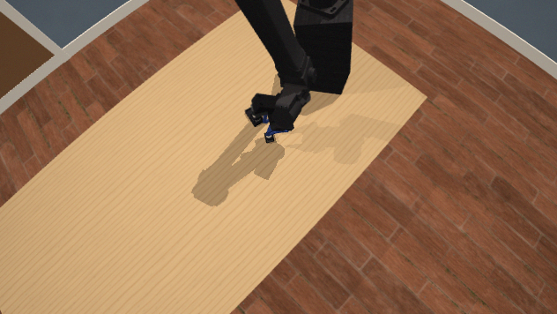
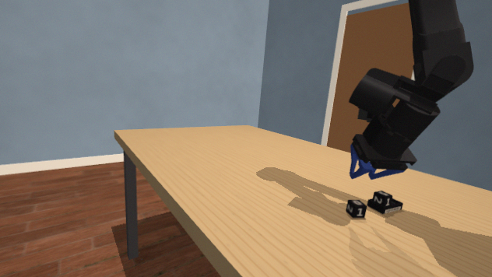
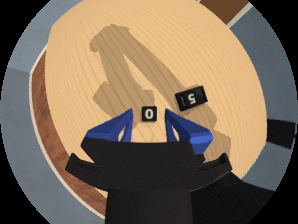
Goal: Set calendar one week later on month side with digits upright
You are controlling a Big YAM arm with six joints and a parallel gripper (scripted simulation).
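Now: hand 8 cm above the black date cube. Round my hand: black tray 3 cm behind, 10 cm to the right, 9 cm below; black cube 3 cm behind, 9 cm to the right, 7 cm below.
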